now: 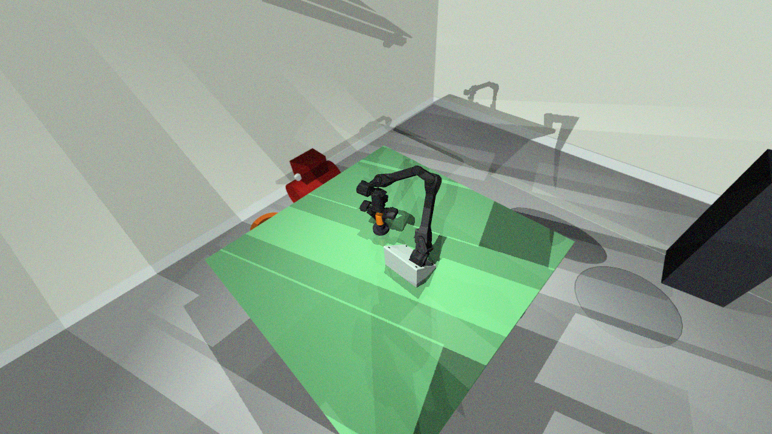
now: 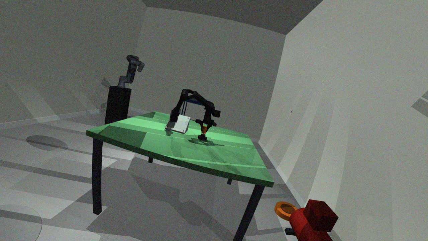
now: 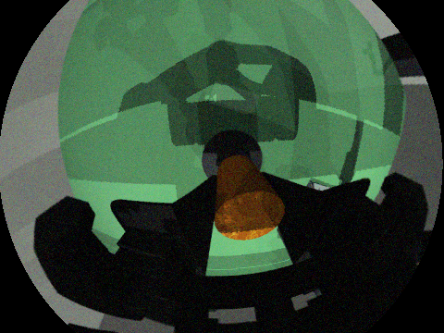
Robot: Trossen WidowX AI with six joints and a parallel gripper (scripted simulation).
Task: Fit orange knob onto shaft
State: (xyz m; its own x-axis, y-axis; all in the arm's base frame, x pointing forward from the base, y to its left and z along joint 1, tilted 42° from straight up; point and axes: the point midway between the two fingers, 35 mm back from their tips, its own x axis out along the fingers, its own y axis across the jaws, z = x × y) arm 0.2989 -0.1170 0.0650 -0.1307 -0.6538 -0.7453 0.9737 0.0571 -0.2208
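My gripper tip is 4 cm above the dark round pedestal. From my gripper tip the other things lie so: orange knob: 3 cm above.
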